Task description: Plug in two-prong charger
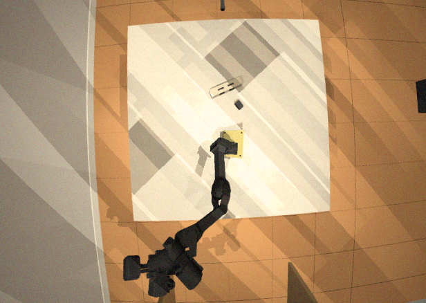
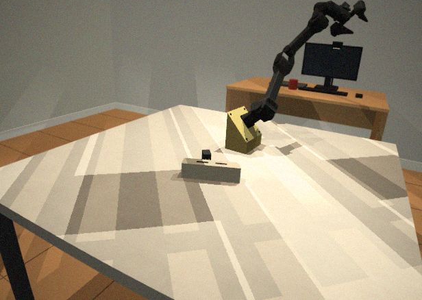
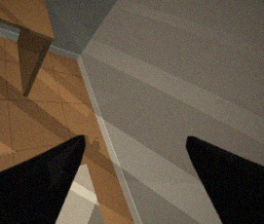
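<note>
My gripper tip is now 700 mm short of the dark charger, 360 mm to the left of it and 520 mm above it.
</note>
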